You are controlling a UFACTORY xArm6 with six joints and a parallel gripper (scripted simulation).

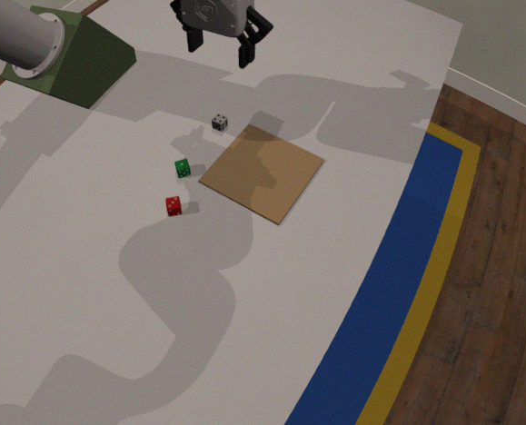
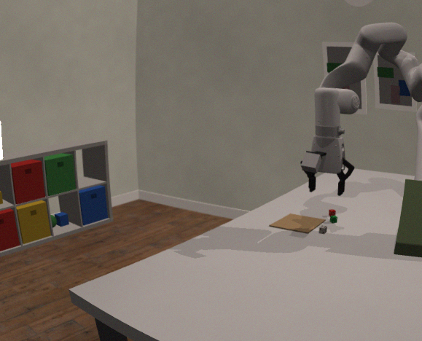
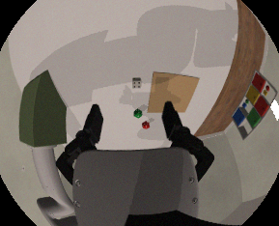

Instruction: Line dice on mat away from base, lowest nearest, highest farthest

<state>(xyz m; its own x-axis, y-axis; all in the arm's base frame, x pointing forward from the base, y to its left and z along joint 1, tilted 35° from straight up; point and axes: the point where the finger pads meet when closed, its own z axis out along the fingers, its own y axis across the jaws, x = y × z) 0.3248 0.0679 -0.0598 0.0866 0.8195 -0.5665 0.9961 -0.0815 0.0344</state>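
The green die lies 140 mm to the right of my hand and 130 mm below it. From my hand the other things lie so: red die: 30 mm ahead, 200 mm to the right, 130 mm below; tan mat: 110 mm ahead, 80 mm to the right, 140 mm below; white die: 10 mm ahead, 30 mm to the right, 130 mm below.
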